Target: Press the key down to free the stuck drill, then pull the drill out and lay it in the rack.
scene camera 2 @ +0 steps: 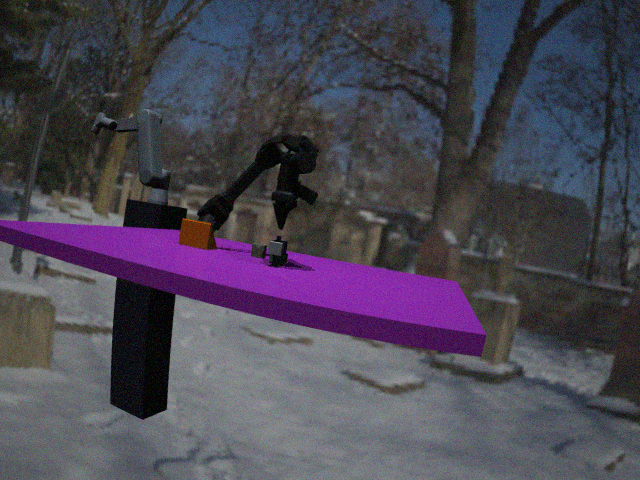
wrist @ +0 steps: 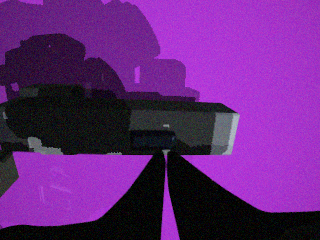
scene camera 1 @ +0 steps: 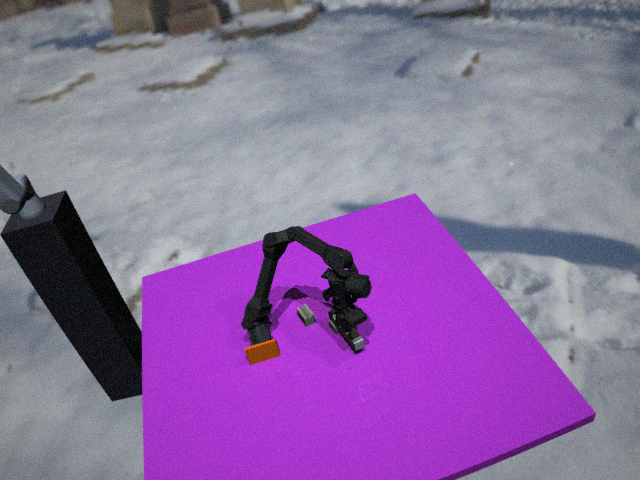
Labels:
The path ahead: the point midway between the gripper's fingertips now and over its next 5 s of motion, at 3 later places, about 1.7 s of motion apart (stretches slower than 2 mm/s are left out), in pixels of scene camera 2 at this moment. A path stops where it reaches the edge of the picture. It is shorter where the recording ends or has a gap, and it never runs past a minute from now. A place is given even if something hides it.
My gripper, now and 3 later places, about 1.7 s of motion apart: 280, 229; 283, 240; 280, 256; 281, 256

